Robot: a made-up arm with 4 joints.
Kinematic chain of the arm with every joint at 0, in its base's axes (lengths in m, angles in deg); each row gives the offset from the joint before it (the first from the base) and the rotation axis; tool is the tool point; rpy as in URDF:
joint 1: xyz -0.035 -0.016 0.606 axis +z
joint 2: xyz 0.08 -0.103 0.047 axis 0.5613 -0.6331 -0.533
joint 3: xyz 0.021 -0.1 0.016 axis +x
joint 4: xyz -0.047 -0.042 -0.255 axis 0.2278 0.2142 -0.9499
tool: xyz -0.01 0.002 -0.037 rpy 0 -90 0
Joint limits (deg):
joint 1: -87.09..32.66
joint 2: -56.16..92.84
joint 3: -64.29..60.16
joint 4: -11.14..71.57
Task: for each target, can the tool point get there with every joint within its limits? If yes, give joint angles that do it. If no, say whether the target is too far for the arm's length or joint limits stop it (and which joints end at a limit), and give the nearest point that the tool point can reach.
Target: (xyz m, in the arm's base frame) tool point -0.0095 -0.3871 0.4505
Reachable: yes | joints -3.04 -13.08 -23.02 55.46
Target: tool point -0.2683 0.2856 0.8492
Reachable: no: joint limits stop it (at a limit: joint 1, joint 2, joint 3) | nearest point -0.1488 0.0670 0.5278 | short by 0.407 m
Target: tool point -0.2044 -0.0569 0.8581
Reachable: no: joint limits stop it (at a limit: joint 1, joint 2, joint 3, joint 4) | nearest point -0.0186 -0.2446 0.7344 | short by 0.292 m
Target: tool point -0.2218 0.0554 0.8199
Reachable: no: joint limits stop it (at a limit: joint 2, joint 3) | nearest point -0.1602 0.0318 0.5305 | short by 0.297 m
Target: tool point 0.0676 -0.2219 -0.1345
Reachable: no: too far | nearest point 0.0601 -0.2069 0.2745 | short by 0.409 m
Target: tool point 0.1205 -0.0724 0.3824
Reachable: yes | joints 3.99 35.97 15.05 18.48
